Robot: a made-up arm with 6 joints.
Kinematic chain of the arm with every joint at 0, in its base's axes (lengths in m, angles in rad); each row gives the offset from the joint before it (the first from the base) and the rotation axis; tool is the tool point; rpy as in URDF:
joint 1: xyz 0 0 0.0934 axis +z
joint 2: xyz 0 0 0 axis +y
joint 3: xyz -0.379 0 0.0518 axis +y
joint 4: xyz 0.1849 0 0.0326 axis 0.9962 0 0.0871
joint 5: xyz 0 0 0 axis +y
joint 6: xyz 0.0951 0 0.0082 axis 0.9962 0 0.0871
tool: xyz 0 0 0 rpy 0 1.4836 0
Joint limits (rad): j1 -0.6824..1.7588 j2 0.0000..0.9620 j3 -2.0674..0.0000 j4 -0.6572..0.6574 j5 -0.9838..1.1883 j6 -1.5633..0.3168
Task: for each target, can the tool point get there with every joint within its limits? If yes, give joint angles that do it. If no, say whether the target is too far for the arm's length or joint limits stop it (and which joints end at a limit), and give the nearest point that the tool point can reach.
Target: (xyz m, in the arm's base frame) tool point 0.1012 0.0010 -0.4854
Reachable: no: joint limits stop it (at a limit: joint 1, joint 2, joint 3, joint 5) | nearest point 0.0409 -0.1460 0.0936 | short by 0.600 m
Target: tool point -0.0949 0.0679 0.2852
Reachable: yes | joints -0.4795 0.1851 -0.5779 0.2387 0.8152 -0.9326
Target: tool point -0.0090 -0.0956 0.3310
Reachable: yes | joints 1.5080 0.2196 -0.3830 -0.1523 -0.2118 -0.3977
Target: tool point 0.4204 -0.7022 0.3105
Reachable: no: too far | nearest point 0.1556 -0.5582 0.3018 | short by 0.302 m
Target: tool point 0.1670 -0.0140 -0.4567
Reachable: no: joint limits stop it (at a limit: joint 1, joint 2, joint 3, joint 5) | nearest point 0.0494 -0.1445 0.0953 | short by 0.579 m
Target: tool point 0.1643 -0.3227 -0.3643
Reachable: no: joint limits stop it (at a limit: joint 1, joint 2, joint 3, joint 5) | nearest point 0.0447 -0.1454 0.0942 | short by 0.506 m
